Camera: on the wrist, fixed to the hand. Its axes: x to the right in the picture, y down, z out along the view.
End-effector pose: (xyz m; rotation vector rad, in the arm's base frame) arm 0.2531 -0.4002 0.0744 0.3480 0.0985 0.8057
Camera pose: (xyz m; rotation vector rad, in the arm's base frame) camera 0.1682 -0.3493 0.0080 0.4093 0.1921 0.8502
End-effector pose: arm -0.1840 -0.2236 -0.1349 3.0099 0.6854 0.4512
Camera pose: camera -0.2036 -0.3001 -0.0455 -2.9448 -0.6392 -0.5103
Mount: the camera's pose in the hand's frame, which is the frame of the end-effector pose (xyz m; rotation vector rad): -0.0250 0.0684 -0.0944 0.0905 0.0668 0.0358
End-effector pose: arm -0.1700 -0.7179 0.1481 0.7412 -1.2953 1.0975
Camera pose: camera -0.1967 -0.6132 0.0977 0.7447 -1.2128 1.2065
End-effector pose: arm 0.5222 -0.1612 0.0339 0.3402 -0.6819 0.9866
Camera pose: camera 0.4898 -0.0894 -0.0556 0.3737 -0.5856 1.0605
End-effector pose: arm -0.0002 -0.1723 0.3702 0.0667 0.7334 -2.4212
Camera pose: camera 0.0474 -0.1555 0.2622 0.1961 0.6463 -2.4271
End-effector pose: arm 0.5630 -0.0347 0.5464 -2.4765 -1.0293 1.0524
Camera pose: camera 0.6527 -0.0978 0.5933 -2.4483 -0.9008 0.9966
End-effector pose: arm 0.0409 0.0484 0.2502 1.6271 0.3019 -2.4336
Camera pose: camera 0.1527 0.0102 0.2340 1.7381 0.1734 -2.4027
